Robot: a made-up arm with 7 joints.
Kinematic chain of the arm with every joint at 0, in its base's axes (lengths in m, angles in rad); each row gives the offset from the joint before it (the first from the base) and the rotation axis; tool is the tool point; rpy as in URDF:
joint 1: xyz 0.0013 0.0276 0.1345 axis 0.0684 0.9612 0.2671
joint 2: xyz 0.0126 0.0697 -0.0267 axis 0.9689 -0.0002 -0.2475
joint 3: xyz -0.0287 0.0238 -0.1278 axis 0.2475 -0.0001 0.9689
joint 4: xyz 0.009 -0.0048 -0.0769 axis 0.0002 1 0
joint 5: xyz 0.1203 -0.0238 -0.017 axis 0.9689 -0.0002 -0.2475
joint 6: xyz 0.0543 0.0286 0.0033 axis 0.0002 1 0
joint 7: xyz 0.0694 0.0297 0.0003 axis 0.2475 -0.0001 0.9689
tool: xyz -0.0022 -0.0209 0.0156 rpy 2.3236 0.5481 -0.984
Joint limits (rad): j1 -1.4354..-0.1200 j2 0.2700..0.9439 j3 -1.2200..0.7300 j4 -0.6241..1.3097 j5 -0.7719..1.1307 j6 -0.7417..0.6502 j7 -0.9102..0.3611
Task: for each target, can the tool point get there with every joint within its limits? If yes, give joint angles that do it. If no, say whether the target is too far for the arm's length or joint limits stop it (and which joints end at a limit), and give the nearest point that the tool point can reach.
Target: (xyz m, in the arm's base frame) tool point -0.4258 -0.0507 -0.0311
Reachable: no: joint limits stop it (at a limit: joint 1, joint 3, joint 4, joint 5, joint 6, joint 7) | nearest point -0.0315 0.0078 0.0040 | short by 0.400 m
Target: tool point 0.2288 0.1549 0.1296
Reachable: yes | joints -0.4370 0.5145 0.0613 -0.4245 -0.1951 -0.4054 -0.6953
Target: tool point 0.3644 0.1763 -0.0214
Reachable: yes | joints -0.7312 0.8459 -0.7238 0.5803 -0.5518 -0.2948 -0.2675
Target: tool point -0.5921 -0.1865 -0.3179
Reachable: no: too far | nearest point -0.0551 0.0186 -0.2760 | short by 0.576 m
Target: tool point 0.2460 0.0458 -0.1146
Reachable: yes | joints -0.5005 0.6262 -0.7021 0.4830 0.8380 -0.5897 -0.5310
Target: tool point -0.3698 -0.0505 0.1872
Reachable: no: joint limits stop it (at a limit: joint 1, joint 2, joint 3, joint 4, joint 5, joint 6, joint 7) | nearest point -0.0253 -0.0342 0.0600 | short by 0.368 m
